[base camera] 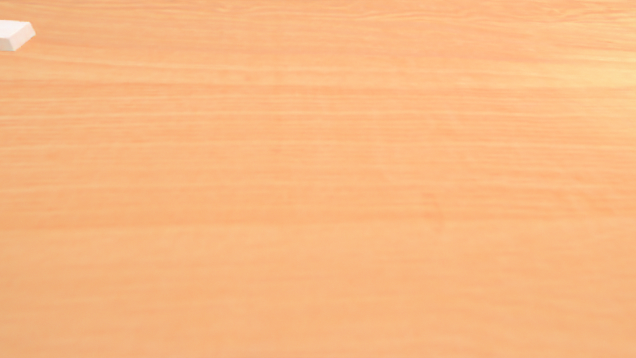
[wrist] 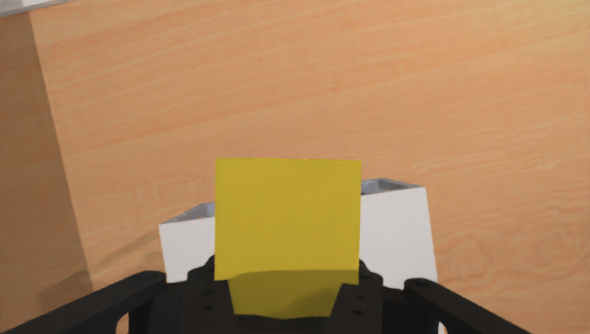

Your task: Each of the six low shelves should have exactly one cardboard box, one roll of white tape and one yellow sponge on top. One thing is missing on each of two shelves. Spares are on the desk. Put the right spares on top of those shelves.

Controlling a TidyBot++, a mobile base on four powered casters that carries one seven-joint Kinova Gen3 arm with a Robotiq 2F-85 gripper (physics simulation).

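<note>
My gripper point(wrist: 286, 265) is shut on a yellow sponge point(wrist: 287, 215) in the wrist view. The sponge is held between the two black fingers, above the wooden floor. The shelves, cardboard boxes and rolls of white tape cannot be made out in either view.
The wooden floor point(base camera: 320, 175) point(wrist: 300, 90) spans both views. A white block-like end piece point(base camera: 15, 35) shows at the upper left of the base camera view. A pale edge point(wrist: 30, 6) shows at the wrist view's top left corner. The robot's white base point(wrist: 400, 230) lies below the sponge.
</note>
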